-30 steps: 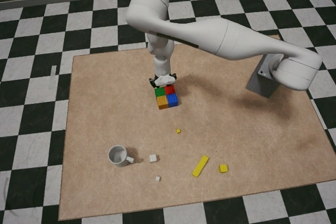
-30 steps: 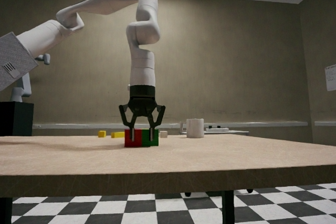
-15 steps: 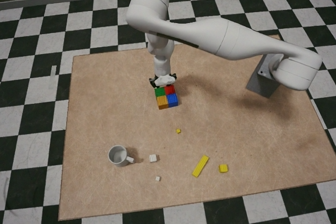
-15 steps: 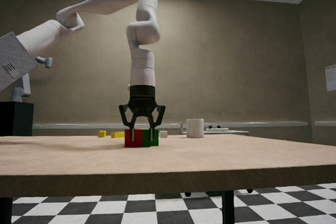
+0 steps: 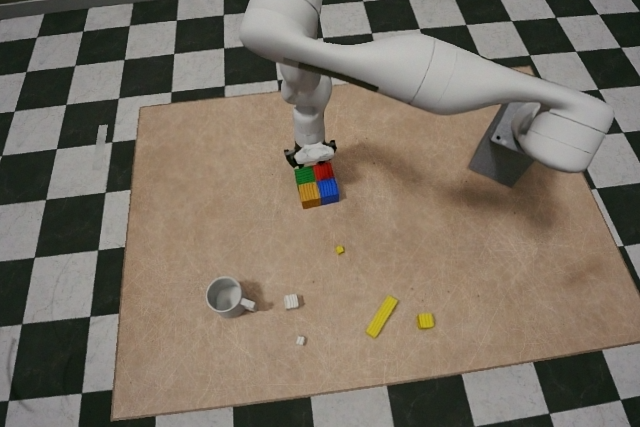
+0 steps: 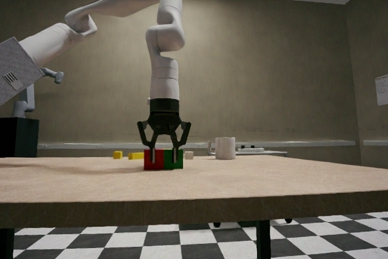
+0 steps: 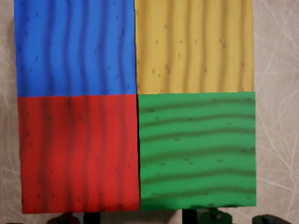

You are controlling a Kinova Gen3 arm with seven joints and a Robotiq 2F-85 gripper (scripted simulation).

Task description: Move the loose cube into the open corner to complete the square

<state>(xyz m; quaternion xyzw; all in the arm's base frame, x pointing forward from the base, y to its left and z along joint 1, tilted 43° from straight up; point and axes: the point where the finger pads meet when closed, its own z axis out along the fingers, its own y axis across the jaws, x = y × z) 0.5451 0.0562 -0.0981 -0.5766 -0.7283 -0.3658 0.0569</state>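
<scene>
The red cube lies 4 cm behind my hand, 2 cm to the left of it and 1 cm below it. Also, from my hand: green cube (4 cm to the left, 1 cm below, 1 cm ahead); blue cube (7 cm to the left, 5 cm behind, 1 cm below); orange cube (9 cm to the left, 1 cm below, 1 cm behind).
</scene>
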